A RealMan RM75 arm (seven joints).
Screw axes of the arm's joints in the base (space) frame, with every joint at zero. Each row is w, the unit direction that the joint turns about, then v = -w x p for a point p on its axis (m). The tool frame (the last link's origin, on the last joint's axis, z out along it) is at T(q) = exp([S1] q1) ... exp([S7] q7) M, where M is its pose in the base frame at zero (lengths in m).
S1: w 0 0 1 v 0 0 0
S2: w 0 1 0 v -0.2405 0 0
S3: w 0 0 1 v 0 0 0
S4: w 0 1 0 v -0.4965 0 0
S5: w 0 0 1 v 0 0 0
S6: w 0 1 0 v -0.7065 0 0
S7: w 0 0 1 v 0 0 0
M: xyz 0 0 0.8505 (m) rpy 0 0 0 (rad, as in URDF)
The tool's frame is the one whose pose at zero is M.
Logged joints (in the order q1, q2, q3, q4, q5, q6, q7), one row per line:
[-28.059 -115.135 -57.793 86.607 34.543 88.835 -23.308]
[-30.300 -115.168 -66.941 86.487 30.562 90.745 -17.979]
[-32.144 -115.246 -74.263 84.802 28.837 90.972 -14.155]
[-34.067 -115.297 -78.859 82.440 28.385 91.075 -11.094]
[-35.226 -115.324 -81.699 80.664 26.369 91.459 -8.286]
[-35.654 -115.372 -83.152 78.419 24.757 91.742 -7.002]
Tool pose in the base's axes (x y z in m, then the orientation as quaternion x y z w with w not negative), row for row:
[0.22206 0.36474 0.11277 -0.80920 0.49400 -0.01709 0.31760]
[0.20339 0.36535 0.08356 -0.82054 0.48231 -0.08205 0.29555]
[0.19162 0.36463 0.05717 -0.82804 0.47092 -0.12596 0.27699]
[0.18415 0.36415 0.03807 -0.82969 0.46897 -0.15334 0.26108]
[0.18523 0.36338 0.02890 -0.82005 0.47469 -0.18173 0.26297]
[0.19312 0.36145 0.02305 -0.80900 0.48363 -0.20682 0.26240]
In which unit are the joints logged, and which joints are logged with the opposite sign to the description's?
The joints are logged in degrees. Opposite sign: q1, q2, q4.
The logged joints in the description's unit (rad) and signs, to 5 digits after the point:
[0.48972 2.00948 -1.00868 -1.51158 0.60289 1.55046 -0.40680]
[0.52883 2.01006 -1.16834 -1.50948 0.53341 1.58380 -0.31379]
[0.56102 2.01142 -1.29613 -1.48007 0.50330 1.58776 -0.24705]
[0.59458 2.01231 -1.37635 -1.43885 0.49541 1.58956 -0.19363]
[0.61481 2.01278 -1.42592 -1.40785 0.46023 1.59626 -0.14462]
[0.62228 2.01362 -1.45128 -1.36867 0.43209 1.60120 -0.12221]

